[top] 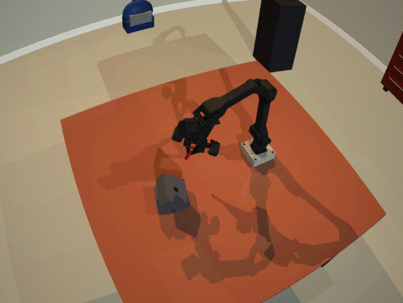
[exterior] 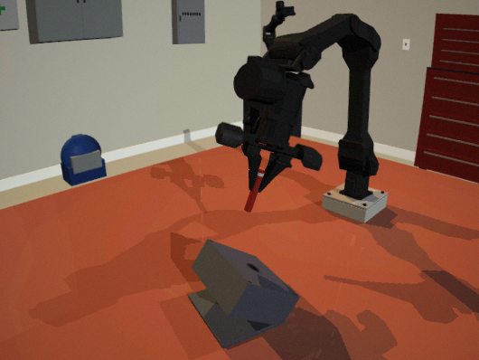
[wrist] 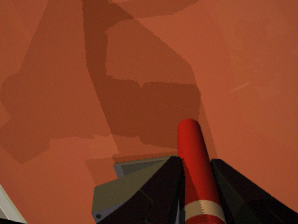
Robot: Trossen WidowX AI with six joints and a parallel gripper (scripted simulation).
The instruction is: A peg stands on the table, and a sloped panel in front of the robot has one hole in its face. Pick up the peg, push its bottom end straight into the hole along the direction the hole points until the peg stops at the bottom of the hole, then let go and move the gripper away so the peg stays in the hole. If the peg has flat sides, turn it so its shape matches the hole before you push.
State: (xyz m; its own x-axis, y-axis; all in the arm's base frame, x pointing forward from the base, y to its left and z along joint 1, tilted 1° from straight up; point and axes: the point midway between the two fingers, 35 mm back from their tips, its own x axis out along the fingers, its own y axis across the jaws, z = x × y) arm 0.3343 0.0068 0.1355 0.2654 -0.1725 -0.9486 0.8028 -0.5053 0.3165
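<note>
My gripper tip is now 110 mm short of the grey sloped panel, 100 mm to the right of it and 90 mm above it. Also, from my gripper tip: dark red round peg 20 mm above.
</note>
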